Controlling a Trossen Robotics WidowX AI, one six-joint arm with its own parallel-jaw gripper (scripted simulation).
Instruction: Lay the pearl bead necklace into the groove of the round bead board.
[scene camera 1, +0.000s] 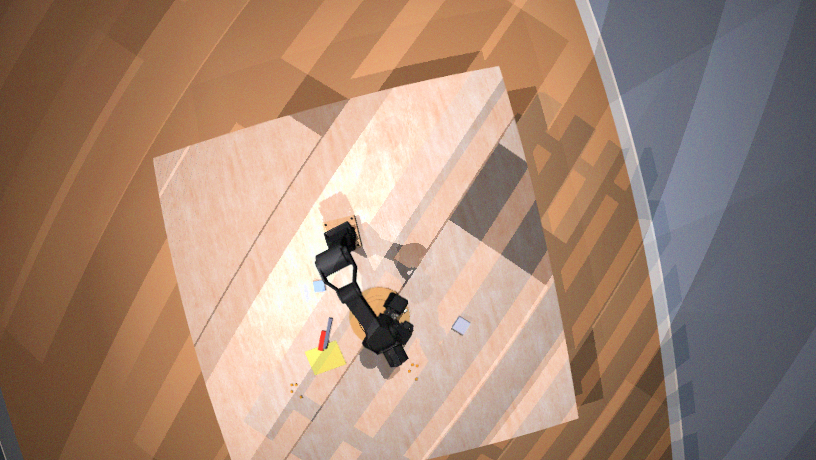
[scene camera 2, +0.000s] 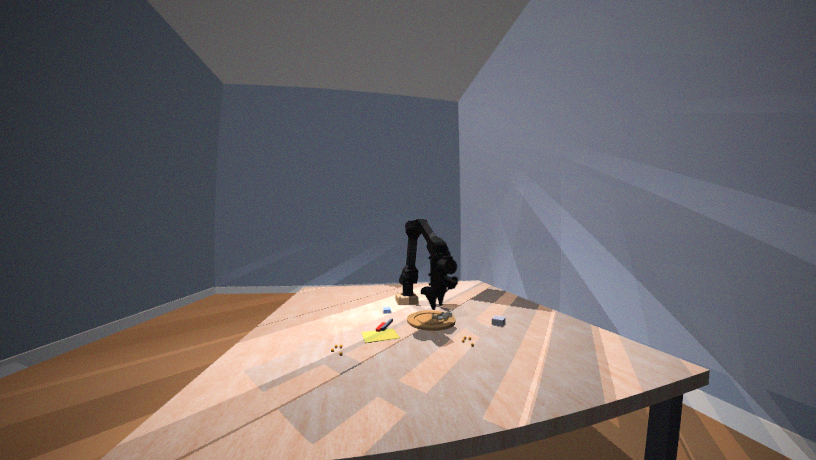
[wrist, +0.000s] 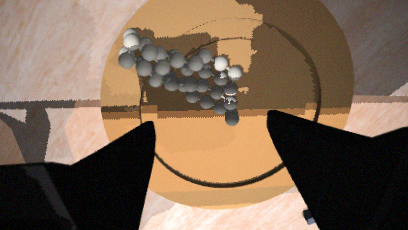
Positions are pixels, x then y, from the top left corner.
My gripper shows in scene camera 1 (386, 317), in scene camera 2 (437, 307) and in the wrist view (211, 123).
